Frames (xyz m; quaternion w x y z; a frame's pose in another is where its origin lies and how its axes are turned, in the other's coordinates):
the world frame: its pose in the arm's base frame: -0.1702 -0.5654 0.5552 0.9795 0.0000 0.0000 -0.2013
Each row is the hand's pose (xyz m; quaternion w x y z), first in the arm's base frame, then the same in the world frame.
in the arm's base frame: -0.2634 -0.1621 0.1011 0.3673 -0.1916 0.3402 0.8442
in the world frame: -0.2447 0.3339 -0.4541 0.1898 -0.2562 0.2947 0.9008
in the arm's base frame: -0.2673 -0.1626 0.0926 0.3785 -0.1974 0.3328 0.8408
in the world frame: -0.2481 0.3319 -0.4626 0.2015 -0.2604 0.2863 0.8998
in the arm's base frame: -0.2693 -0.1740 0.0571 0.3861 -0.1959 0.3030 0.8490
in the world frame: -0.2454 0.3206 -0.4981 0.2073 -0.2529 0.2574 0.9093
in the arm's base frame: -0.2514 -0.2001 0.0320 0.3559 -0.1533 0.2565 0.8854
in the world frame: -0.2187 0.3037 -0.5232 0.1704 -0.2018 0.2204 0.9390
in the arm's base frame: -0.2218 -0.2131 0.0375 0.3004 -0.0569 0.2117 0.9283
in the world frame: -0.1864 0.3034 -0.5177 0.1074 -0.0983 0.1959 0.9698
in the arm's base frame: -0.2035 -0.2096 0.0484 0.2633 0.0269 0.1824 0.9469
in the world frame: -0.1709 0.3138 -0.5068 0.0673 -0.0104 0.1841 0.9805
